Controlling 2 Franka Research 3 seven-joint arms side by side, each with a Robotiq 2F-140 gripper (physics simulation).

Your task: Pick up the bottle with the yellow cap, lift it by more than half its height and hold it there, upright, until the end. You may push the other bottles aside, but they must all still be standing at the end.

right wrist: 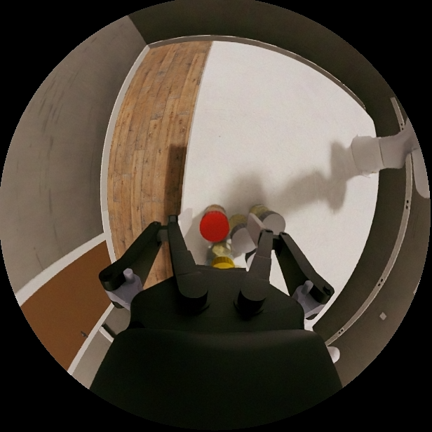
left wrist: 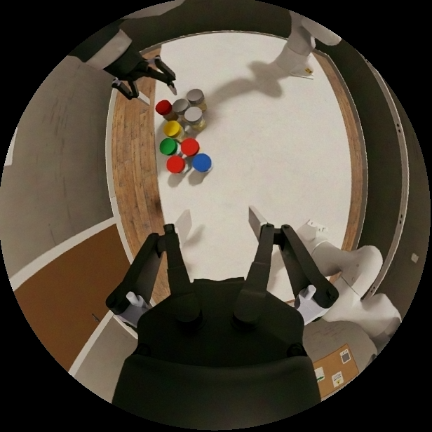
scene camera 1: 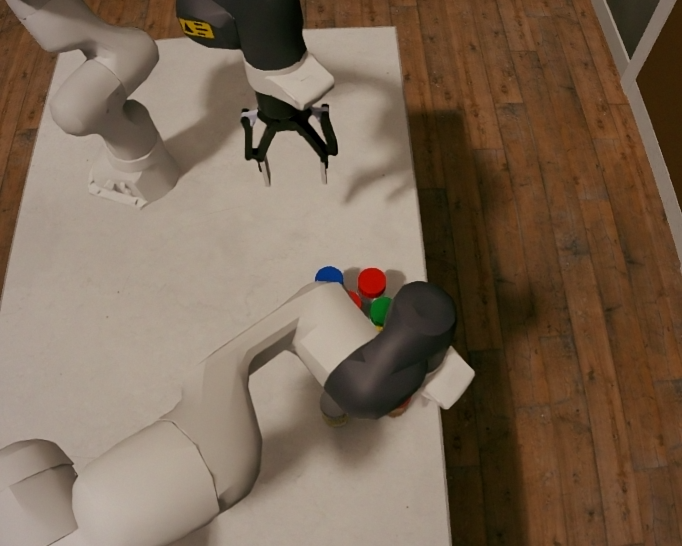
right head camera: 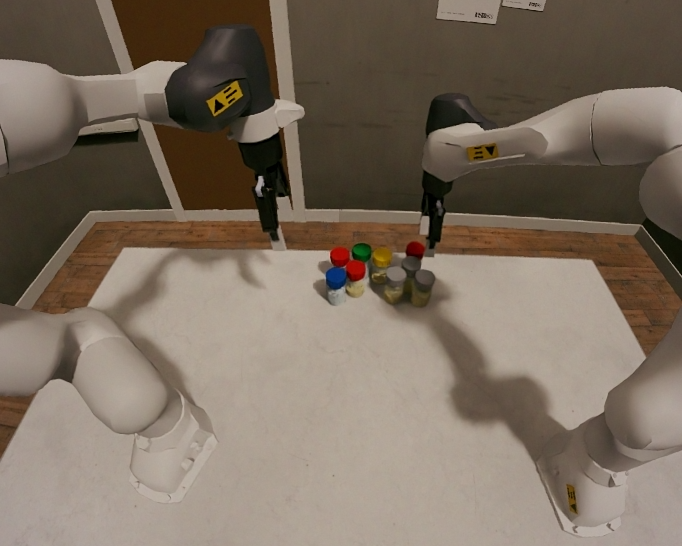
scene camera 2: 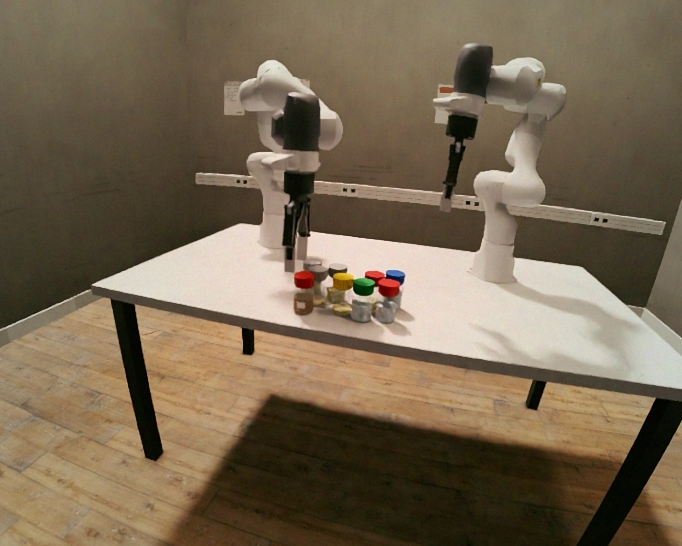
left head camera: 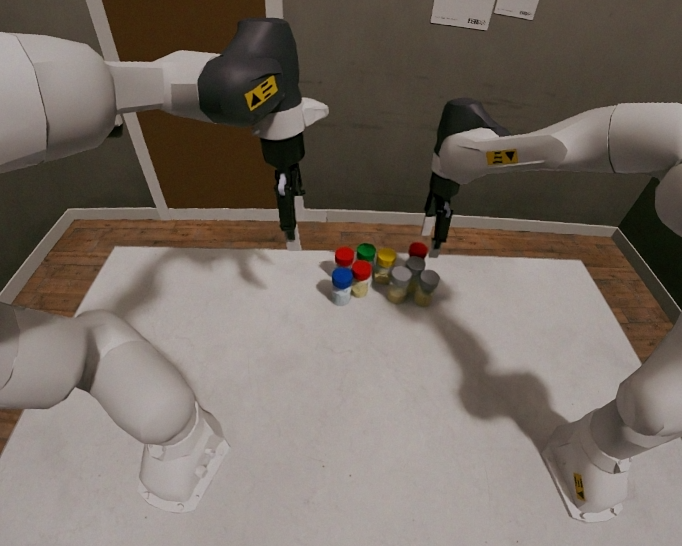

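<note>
The bottle with the yellow cap (left head camera: 385, 258) (right head camera: 381, 257) (scene camera 2: 342, 281) (left wrist: 173, 129) (right wrist: 223, 262) stands upright on the table among the other bottles; my right gripper's body partly hides it in the right wrist view. My right gripper (left head camera: 430, 238) (right head camera: 427, 238) (scene camera 2: 296, 257) (right wrist: 219, 218) is open and empty, pointing down above the red-capped and grey-capped side of the group, not over the yellow cap. In scene camera 1 the right arm hides its fingers. My left gripper (left head camera: 294, 227) (scene camera 1: 295, 174) (scene camera 2: 445, 201) (left wrist: 219, 215) is open and empty, high above the table and away from the bottles.
Around it stand bottles with a green cap (left head camera: 365, 251), a blue cap (left head camera: 341, 277), red caps (left head camera: 344, 255) (left head camera: 361, 270) (left head camera: 418, 250) and grey caps (left head camera: 415, 266) (left head camera: 401, 275) (left head camera: 428, 280), all upright. The group is close to the edge of the white table (left head camera: 318, 398).
</note>
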